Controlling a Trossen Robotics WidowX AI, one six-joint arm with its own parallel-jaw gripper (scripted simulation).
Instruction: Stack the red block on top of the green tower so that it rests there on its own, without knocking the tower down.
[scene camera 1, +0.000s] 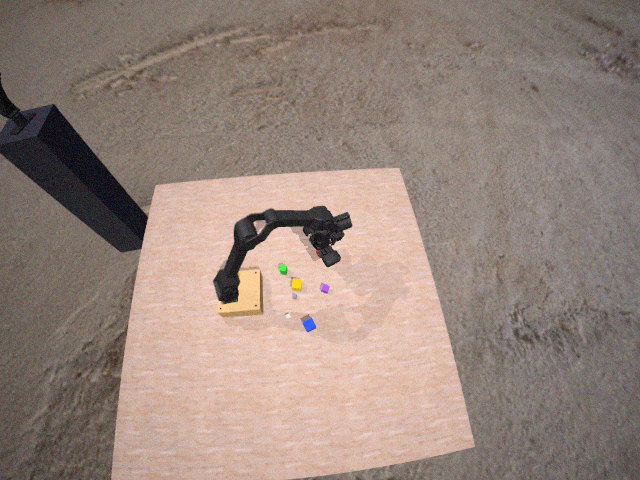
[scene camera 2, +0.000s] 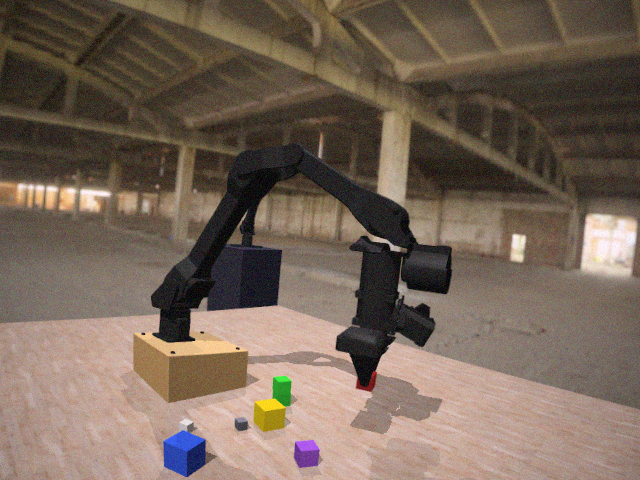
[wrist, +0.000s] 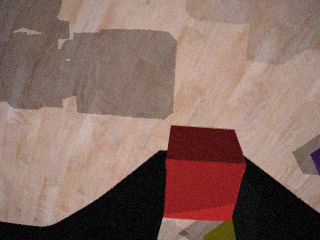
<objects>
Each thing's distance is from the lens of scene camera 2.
gripper (scene camera 2: 366, 383): 66 cm
yellow block (scene camera 2: 269, 415): 66 cm
</objects>
